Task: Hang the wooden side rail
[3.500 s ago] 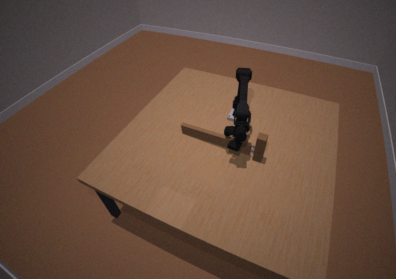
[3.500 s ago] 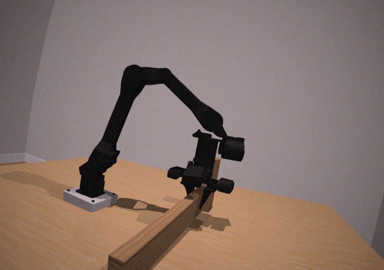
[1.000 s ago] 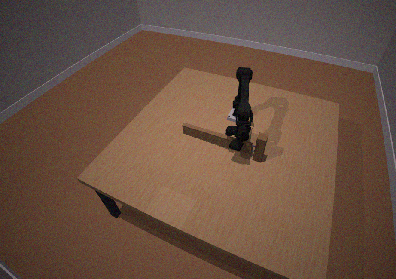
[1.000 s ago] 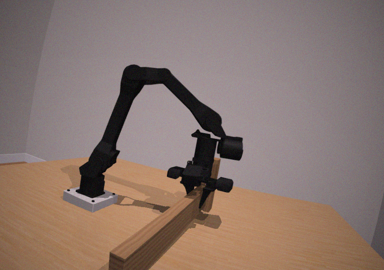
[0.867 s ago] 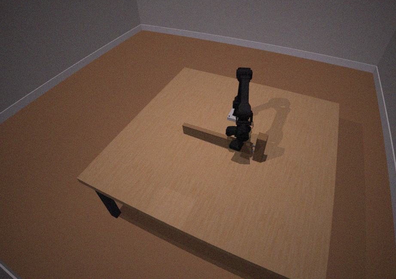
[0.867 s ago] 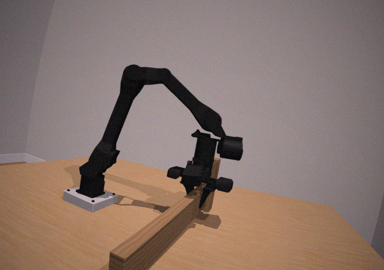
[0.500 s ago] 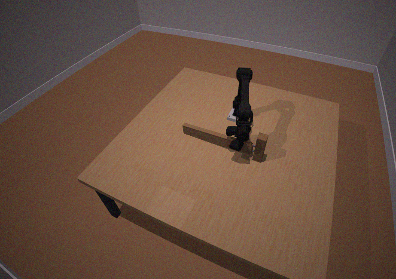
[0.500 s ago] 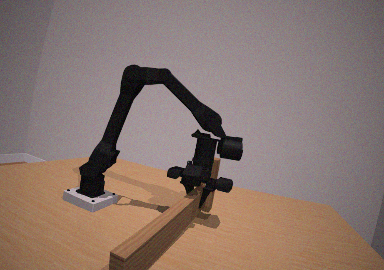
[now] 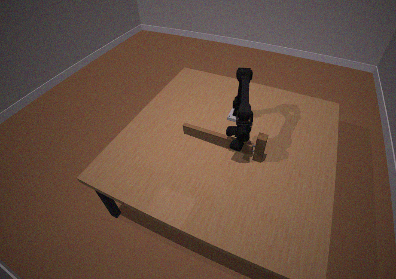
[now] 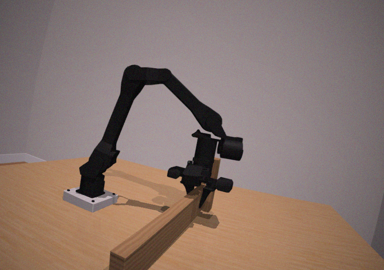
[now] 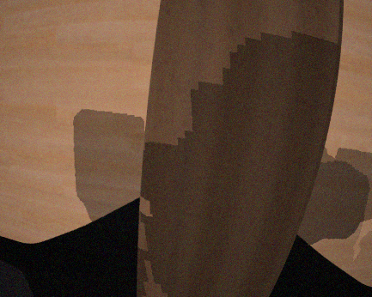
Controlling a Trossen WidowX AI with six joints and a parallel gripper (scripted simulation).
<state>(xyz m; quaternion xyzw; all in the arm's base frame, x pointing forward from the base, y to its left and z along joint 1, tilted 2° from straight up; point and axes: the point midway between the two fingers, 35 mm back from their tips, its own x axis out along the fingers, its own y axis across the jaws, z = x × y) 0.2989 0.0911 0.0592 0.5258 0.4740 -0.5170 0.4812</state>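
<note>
The headboard post lies 11 cm to the left of my gripper tip, 4 cm above it and 1 cm ahead of it.
</note>
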